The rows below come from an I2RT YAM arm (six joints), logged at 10 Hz.
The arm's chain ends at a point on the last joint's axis. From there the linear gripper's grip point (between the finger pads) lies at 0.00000 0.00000 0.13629 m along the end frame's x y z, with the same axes.
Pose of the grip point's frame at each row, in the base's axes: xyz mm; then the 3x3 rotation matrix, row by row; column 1 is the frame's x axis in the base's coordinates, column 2 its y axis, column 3 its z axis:
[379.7, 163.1, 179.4], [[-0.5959, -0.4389, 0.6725], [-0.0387, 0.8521, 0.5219], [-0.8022, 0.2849, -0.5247]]
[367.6, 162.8, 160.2], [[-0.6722, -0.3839, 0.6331], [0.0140, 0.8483, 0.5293], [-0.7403, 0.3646, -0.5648]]
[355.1, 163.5, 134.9], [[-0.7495, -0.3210, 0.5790], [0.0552, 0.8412, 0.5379], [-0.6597, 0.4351, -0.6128]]
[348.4, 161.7, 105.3], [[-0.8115, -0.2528, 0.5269], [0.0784, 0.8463, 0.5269], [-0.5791, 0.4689, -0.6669]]
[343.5, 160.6, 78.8], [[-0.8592, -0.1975, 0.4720], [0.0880, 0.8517, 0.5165], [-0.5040, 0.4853, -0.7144]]
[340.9, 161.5, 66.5], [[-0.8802, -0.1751, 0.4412], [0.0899, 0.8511, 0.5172], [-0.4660, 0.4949, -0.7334]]
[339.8, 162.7, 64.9], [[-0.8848, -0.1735, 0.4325], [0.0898, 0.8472, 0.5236], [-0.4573, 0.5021, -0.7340]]
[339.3, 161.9, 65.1], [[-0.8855, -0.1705, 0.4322], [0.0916, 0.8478, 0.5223], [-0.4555, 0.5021, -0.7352]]
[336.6, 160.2, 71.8], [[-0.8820, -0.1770, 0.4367], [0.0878, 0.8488, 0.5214], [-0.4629, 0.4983, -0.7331]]
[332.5, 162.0, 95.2], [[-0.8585, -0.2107, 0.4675], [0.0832, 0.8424, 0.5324], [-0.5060, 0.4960, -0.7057]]
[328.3, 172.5, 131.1], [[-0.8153, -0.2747, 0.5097], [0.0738, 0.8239, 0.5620], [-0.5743, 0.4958, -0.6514]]
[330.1, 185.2, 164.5], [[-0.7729, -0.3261, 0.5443], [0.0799, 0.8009, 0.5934], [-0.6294, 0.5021, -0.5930]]
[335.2, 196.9, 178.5], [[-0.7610, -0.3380, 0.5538], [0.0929, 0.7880, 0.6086], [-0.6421, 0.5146, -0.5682]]
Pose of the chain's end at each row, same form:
[288.0, 92.0, 250.9], [[-0.5959, -0.4389, 0.6725], [-0.0387, 0.8521, 0.5219], [-0.8022, 0.2849, -0.5247]]
[281.3, 90.7, 237.2], [[-0.6722, -0.3839, 0.6331], [0.0140, 0.8483, 0.5293], [-0.7403, 0.3646, -0.5648]]
[276.2, 90.2, 218.4], [[-0.7495, -0.3210, 0.5790], [0.0552, 0.8412, 0.5379], [-0.6597, 0.4351, -0.6128]]
[276.6, 89.9, 196.2], [[-0.8115, -0.2528, 0.5269], [0.0784, 0.8463, 0.5269], [-0.5791, 0.4689, -0.6669]]
[279.2, 90.2, 176.2], [[-0.8592, -0.1975, 0.4720], [0.0880, 0.8517, 0.5165], [-0.5040, 0.4853, -0.7144]]
[280.8, 91.0, 166.5], [[-0.8802, -0.1751, 0.4412], [0.0899, 0.8511, 0.5172], [-0.4660, 0.4949, -0.7334]]
[280.9, 91.3, 164.9], [[-0.8848, -0.1735, 0.4325], [0.0898, 0.8472, 0.5236], [-0.4573, 0.5021, -0.7340]]
[280.4, 90.7, 165.3], [[-0.8855, -0.1705, 0.4322], [0.0916, 0.8478, 0.5223], [-0.4555, 0.5021, -0.7352]]
[277.1, 89.1, 171.7], [[-0.8820, -0.1770, 0.4367], [0.0878, 0.8488, 0.5214], [-0.4629, 0.4983, -0.7331]]
[268.8, 89.4, 191.4], [[-0.8585, -0.2107, 0.4675], [0.0832, 0.8424, 0.5324], [-0.5060, 0.4960, -0.7057]]
[258.8, 95.9, 219.9], [[-0.8153, -0.2747, 0.5097], [0.0738, 0.8239, 0.5620], [-0.5743, 0.4958, -0.6514]]
[255.9, 104.3, 245.3], [[-0.7729, -0.3261, 0.5443], [0.0799, 0.8009, 0.5934], [-0.6294, 0.5021, -0.5930]]
[259.7, 114.0, 255.9], [[-0.7610, -0.3380, 0.5538], [0.0929, 0.7880, 0.6086], [-0.6421, 0.5146, -0.5682]]

